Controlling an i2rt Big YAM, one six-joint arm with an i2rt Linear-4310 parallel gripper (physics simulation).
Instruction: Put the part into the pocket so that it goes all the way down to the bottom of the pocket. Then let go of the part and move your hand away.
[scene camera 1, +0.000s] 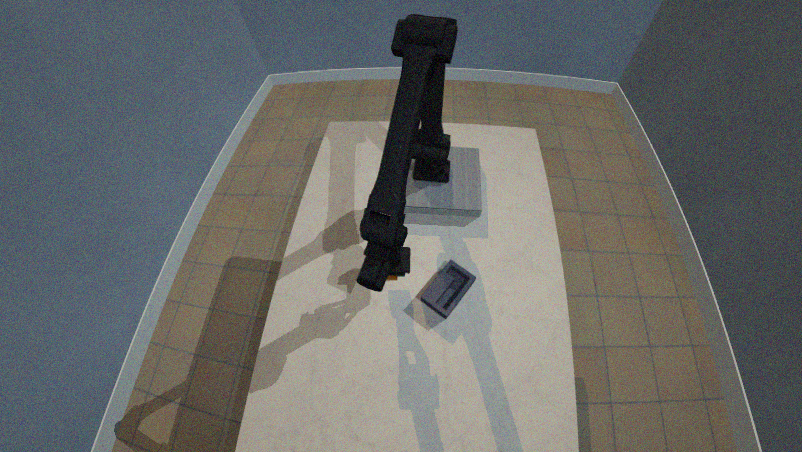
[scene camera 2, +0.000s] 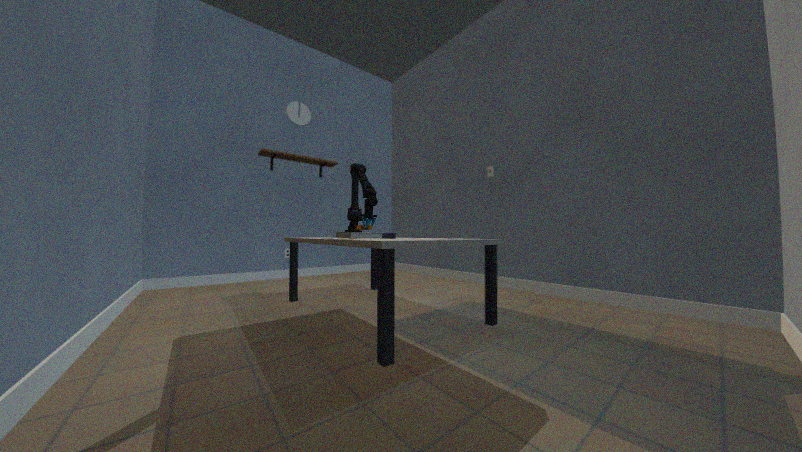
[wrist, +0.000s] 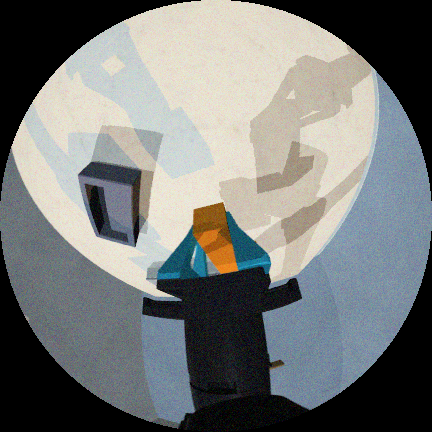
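Seen in the pictures: gripper, fingertip midpoint: (scene camera 1: 392, 272) (scene camera 2: 368, 229) (wrist: 213, 218); arm's base at its link origin: (scene camera 1: 431, 171) (scene camera 2: 353, 232).
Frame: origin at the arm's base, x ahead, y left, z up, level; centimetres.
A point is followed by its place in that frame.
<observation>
The orange L-shaped part (scene camera 1: 392, 277) @[x 39.8, y -6.7, z 3.6 cm] (scene camera 2: 368, 227) @[x 39.5, y -8.1, z 2.7 cm] (wrist: 210, 215) @[x 39.8, y -7.3, z 2.9 cm] is between the blue fingers of my gripper (wrist: 213, 218) @[x 37.7, y -7.3, z 1.4 cm] (scene camera 2: 368, 223) @[x 37.7, y -7.3, z 1.4 cm]. The gripper is shut on it, and the part is held above the table. In scene camera 1 the black gripper body covers most of the part and the fingers. The dark grey-purple block (scene camera 1: 436, 279) @[x 37.4, y 4.8, z -1.0 cm] (scene camera 2: 388, 235) @[x 44.9, y 4.4, z -2.6 cm] (wrist: 111, 171) @[x 44.8, y 4.2, z -2.9 cm] with the pocket lies on the table, turned at an angle. It is to the right of the gripper in scene camera 1 and to the left in the wrist view. Its pocket opens upward.
The arm's grey base slab (scene camera 1: 465, 182) @[x 3.4, y 11.5, z -0.2 cm] stands on the pale table (scene camera 1: 522, 336) @[x 50.3, y 30.0, z -4.6 cm] (scene camera 2: 438, 240) @[x 108.3, y -10.3, z -4.7 cm], behind the block in scene camera 1. Shadows of the arm fall across the table top and partly over the block. A wall shelf (scene camera 2: 297, 158) hangs in the background.
</observation>
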